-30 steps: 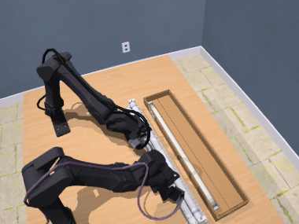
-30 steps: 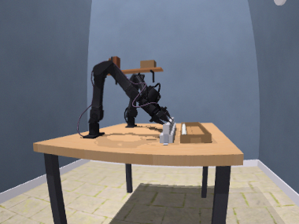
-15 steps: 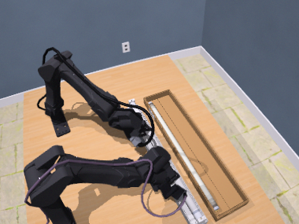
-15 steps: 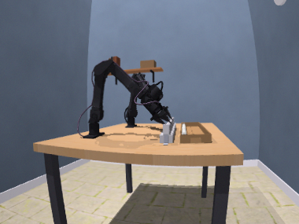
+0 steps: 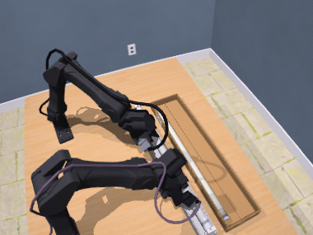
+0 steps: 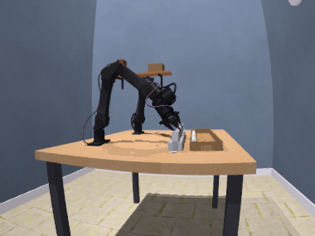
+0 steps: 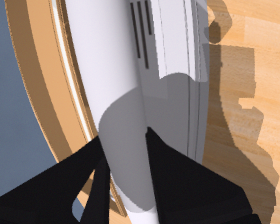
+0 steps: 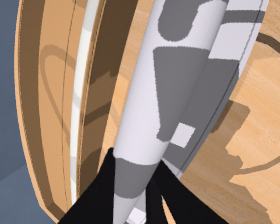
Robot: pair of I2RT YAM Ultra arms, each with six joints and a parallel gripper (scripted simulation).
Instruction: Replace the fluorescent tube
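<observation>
Now: the LED tube 120 mm to the left of my right hand and 20 mm behind it. Round my right hand: light fixture (120 mm to the left, 20 mm behind, 10 mm below); old fluorescent tube (140 mm to the left, 70 mm ahead, 50 mm below); lampholder (180 mm to the right, 30 mm ahead).
Right now my left hand is 12 cm to the left of the LED tube and 2 cm short of it. Round my left hand: light fixture 12 cm to the right, 2 cm ahead, 1 cm below; old fluorescent tube 10 cm to the right, 10 cm ahead, 5 cm below; brown carton 15 cm ahead, 9 cm to the right, 5 cm below.
</observation>
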